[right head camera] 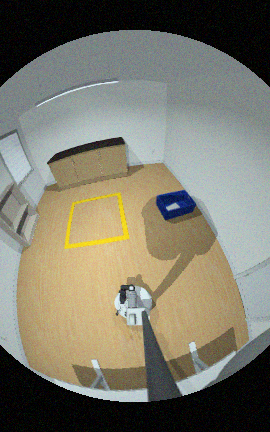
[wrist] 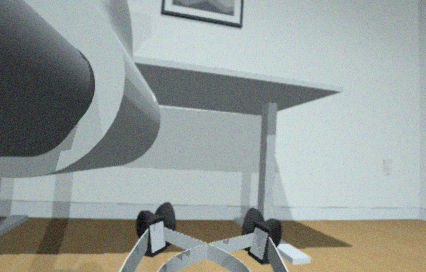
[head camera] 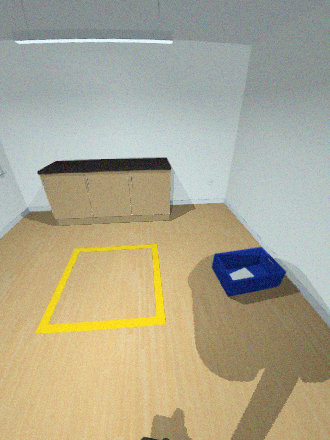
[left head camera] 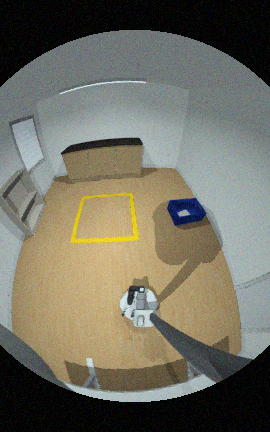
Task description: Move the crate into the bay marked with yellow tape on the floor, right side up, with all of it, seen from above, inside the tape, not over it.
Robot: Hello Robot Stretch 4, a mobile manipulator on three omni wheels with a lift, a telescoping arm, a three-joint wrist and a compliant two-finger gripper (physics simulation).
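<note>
The blue crate (head camera: 250,285) (left head camera: 182,218) (right head camera: 172,212) stands upright on the floor near the right wall, to the right of the taped bay and apart from it, with a pale patch showing inside on its bottom. The bay is a yellow tape outline (head camera: 105,325) (left head camera: 105,240) (right head camera: 97,243) on the floor, left of the crate. My gripper (wrist: 209,222) is open in the wrist view, its two fingertips wide apart with nothing between them. It is far from the crate, folded in by my base. The crate does not show in the wrist view.
A low wooden cabinet (head camera: 111,196) (left head camera: 105,162) (right head camera: 90,166) with a dark top stands at the far wall behind the bay. A shelf unit stands by the left wall. A table (wrist: 215,82) stands near my base, its legs on the floor.
</note>
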